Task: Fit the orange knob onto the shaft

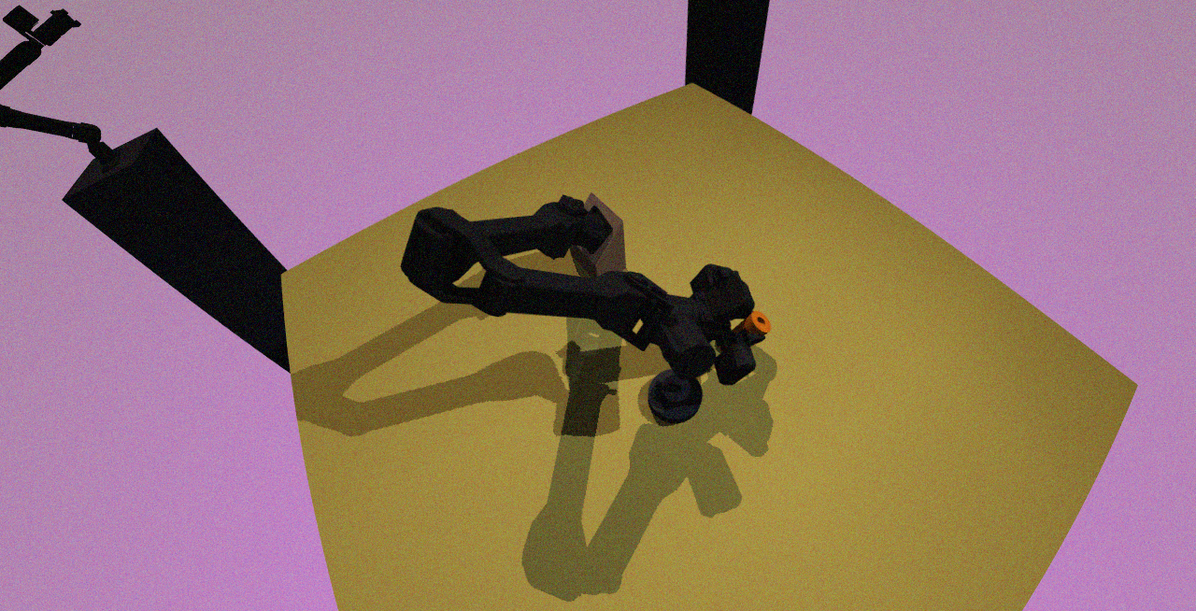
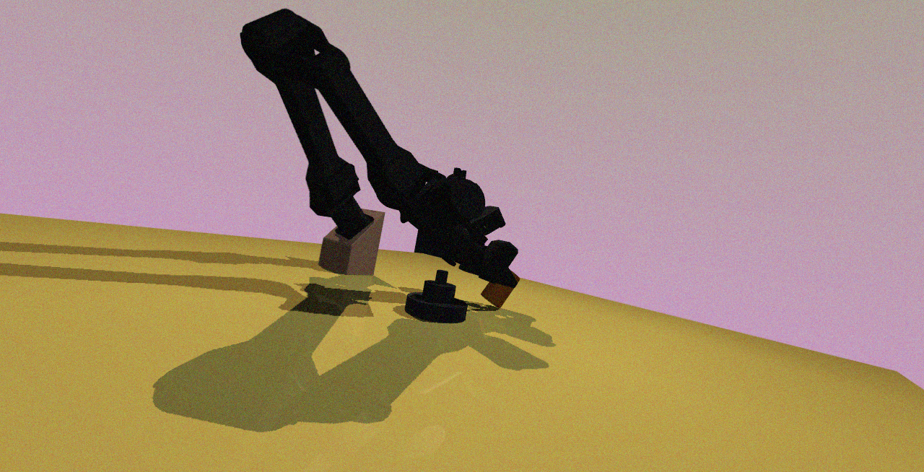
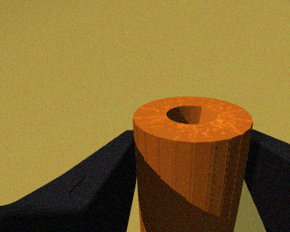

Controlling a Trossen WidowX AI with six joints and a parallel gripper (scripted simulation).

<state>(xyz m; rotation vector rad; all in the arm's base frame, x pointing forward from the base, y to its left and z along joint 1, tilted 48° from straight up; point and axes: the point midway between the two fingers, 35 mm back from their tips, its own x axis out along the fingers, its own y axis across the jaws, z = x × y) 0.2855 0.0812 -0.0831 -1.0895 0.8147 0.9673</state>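
The dark pedestal lies 17 cm to the right of my gripper tip, 1 cm below it and 1 cm ahead of it. Round my gripper tip: orange knob (1 cm to the right, 1 cm below, 1 cm behind).
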